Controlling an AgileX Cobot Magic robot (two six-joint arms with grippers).
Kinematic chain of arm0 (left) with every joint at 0, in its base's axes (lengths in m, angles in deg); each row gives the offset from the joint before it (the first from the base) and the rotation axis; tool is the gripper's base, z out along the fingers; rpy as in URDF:
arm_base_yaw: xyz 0 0 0.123 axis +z
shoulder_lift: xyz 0 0 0 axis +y
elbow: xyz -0.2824 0 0.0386 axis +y
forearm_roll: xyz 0.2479 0 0.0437 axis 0.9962 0 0.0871
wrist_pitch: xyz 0 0 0 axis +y
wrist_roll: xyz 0.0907 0 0.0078 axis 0.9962 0 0.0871
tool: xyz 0 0 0 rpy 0 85 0
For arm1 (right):
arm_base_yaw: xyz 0 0 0.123 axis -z
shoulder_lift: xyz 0 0 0 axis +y
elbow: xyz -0.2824 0 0.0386 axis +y
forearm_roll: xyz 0.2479 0 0.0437 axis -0.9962 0 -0.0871
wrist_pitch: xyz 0 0 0 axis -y
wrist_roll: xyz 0.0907 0 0.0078 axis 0.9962 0 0.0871
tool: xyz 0 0 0 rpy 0 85 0
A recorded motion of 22 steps. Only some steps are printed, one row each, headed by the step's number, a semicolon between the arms.
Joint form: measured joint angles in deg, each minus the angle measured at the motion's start. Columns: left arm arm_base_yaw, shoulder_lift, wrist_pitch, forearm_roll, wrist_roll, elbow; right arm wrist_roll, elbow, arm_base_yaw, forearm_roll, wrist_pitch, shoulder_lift.
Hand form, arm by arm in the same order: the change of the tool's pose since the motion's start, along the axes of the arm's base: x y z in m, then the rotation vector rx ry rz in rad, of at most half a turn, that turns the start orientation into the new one. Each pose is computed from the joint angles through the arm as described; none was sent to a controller.
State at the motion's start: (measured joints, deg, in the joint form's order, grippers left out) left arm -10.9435 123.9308 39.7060 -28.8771 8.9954 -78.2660; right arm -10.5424 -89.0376 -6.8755 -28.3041 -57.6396 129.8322
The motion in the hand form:
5: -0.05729 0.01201 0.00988 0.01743 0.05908 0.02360; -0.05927 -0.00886 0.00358 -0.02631 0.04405 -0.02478
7: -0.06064 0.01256 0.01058 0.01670 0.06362 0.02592; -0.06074 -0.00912 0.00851 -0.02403 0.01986 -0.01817
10: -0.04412 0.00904 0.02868 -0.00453 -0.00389 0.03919; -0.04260 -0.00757 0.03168 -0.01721 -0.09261 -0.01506
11: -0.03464 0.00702 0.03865 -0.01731 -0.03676 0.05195; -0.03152 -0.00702 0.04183 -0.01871 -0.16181 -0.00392
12: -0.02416 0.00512 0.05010 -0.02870 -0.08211 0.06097; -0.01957 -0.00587 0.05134 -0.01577 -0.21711 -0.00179
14: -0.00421 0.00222 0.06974 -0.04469 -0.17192 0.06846; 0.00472 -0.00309 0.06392 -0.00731 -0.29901 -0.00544
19: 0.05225 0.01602 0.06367 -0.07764 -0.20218 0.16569; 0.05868 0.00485 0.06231 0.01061 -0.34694 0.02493
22: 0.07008 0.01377 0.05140 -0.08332 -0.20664 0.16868; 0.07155 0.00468 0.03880 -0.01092 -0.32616 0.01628
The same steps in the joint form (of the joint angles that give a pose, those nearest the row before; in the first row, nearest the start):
5: 0.00 -9.91 -2.18 -0.46 -0.29 15.24; -1.20 18.11 0.00 -0.69 5.67 -9.97
7: 0.00 -10.49 -2.18 -0.57 -0.34 16.04; -2.06 18.79 0.00 -0.92 6.36 -11.12
10: 0.00 -10.94 -1.89 -0.75 -1.15 11.98; -2.58 14.61 0.00 -0.74 7.28 -12.38
11: 0.00 -10.94 -1.61 -0.75 -2.06 9.45; -3.61 12.09 0.00 -0.52 8.37 -12.43
12: 0.00 -10.94 -1.72 -0.69 -2.64 6.70; -3.95 9.00 0.00 -0.46 8.82 -11.98
14: 0.06 -10.37 -2.35 -0.52 -2.92 1.38; -3.95 2.23 0.00 -0.46 9.11 -9.68
19: 3.21 -0.63 -0.23 -0.40 -6.70 -13.41; -2.75 -17.08 0.00 0.69 3.38 1.32
22: 3.27 3.90 0.12 -0.52 -6.93 -18.62; -1.37 -21.14 0.00 2.18 3.38 6.19

